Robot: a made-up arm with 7 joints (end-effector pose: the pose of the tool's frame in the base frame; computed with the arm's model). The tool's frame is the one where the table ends.
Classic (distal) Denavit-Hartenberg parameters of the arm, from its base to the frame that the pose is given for. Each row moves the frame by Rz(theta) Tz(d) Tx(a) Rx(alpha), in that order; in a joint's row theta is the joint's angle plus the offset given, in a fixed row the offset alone. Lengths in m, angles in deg.
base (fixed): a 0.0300  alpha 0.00  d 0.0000  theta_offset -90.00
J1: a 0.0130  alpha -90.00  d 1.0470  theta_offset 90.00
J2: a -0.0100  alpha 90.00  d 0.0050  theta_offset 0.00
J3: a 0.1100  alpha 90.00  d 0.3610  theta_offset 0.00
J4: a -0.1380  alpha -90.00  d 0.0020  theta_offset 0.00
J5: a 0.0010  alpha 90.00  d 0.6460  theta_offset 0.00
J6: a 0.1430  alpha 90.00  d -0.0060  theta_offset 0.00
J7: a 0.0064  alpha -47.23  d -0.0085  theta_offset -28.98
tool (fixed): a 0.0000  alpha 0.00  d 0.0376  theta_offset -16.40
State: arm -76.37 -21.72 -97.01 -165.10 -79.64 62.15 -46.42
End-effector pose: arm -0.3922 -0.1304 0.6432 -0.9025 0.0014 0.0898 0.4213
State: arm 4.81 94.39 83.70 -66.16 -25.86 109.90 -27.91
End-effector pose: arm 0.7872 0.8215 0.9188 -0.5579 -0.7146 -0.3396 0.2506
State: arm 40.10 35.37 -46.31 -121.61 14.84 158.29 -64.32
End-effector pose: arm 0.8874 -0.1305 0.8973 0.5105 0.6840 0.1570 0.4968
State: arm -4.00 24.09 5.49 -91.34 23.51 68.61 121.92
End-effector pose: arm 0.9622 0.0124 1.0937 0.5712 -0.3400 -0.6946 0.2749
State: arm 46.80 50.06 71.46 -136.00 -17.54 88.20 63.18
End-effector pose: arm -0.4479 0.5109 0.7813 0.1439 0.8288 -0.1036 0.5307
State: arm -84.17 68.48 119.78 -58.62 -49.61 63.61 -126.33
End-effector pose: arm 0.7290 -0.6039 1.6610 0.0490 0.7720 0.5923 0.2254
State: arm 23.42 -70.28 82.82 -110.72 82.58 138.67 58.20
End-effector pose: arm -0.4510 0.6919 1.2983 -0.8374 -0.4729 -0.2737 0.0111
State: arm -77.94 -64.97 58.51 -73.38 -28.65 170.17 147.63
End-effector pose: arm 0.5024 0.6515 1.6480 0.5543 -0.3523 0.7501 0.0769
